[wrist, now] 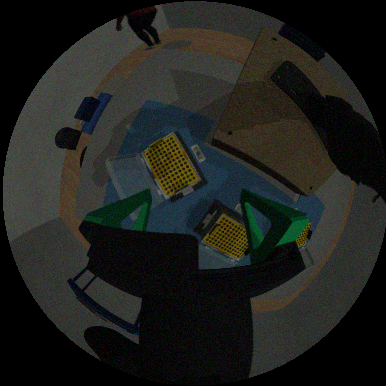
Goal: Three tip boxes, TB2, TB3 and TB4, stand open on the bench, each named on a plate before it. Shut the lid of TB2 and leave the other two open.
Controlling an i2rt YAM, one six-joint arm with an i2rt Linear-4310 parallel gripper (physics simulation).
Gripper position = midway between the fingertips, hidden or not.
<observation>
I see my gripper (pixel 195 193) and a clear lid (pixel 129 175).
</observation>
